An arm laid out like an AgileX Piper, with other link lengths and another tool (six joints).
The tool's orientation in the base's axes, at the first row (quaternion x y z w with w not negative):
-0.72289 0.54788 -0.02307 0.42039
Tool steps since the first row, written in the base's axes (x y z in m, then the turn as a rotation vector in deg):
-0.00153 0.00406 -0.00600 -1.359 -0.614 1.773
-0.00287 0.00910 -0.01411 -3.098 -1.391 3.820
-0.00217 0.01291 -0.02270 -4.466 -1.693 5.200
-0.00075 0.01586 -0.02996 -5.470 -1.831 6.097
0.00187 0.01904 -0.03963 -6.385 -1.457 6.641
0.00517 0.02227 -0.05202 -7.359 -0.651 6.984
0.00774 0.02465 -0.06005 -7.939 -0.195 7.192
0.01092 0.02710 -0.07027 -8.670 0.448 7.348
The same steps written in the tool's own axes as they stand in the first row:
-0.00134 0.00479 0.00548 -0.801 -0.044 -2.173
-0.00250 0.01073 0.01299 -1.738 0.040 -4.806
-0.00164 0.01545 0.02110 -2.628 0.237 -6.549
-0.00037 0.01881 0.02821 -3.300 0.452 -7.704
0.00223 0.02276 0.03760 -4.200 0.797 -8.290
0.00622 0.02791 0.04910 -5.389 1.295 -8.523
0.00874 0.03090 0.05694 -6.079 1.591 -8.678
0.01239 0.03480 0.06654 -6.959 2.027 -8.765

